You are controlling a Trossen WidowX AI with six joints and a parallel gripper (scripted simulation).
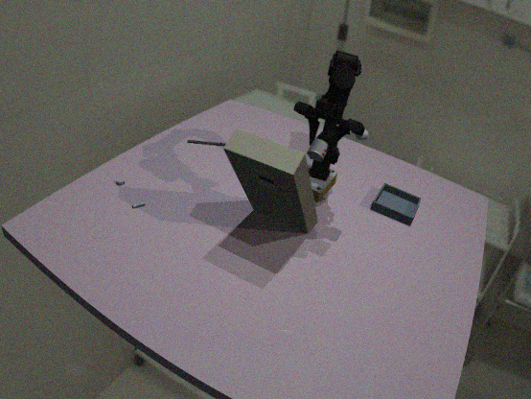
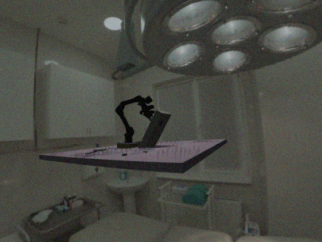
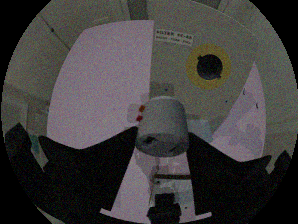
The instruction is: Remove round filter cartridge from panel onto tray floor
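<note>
Right now the dark tray is 27 cm behind my gripper tip, 26 cm to the left of it and 25 cm below it. The rest, counted from my gripper tip: round filter cartridge: right at my gripper tip; service panel: 6 cm ahead, 8 cm to the right, 11 cm below.
</note>
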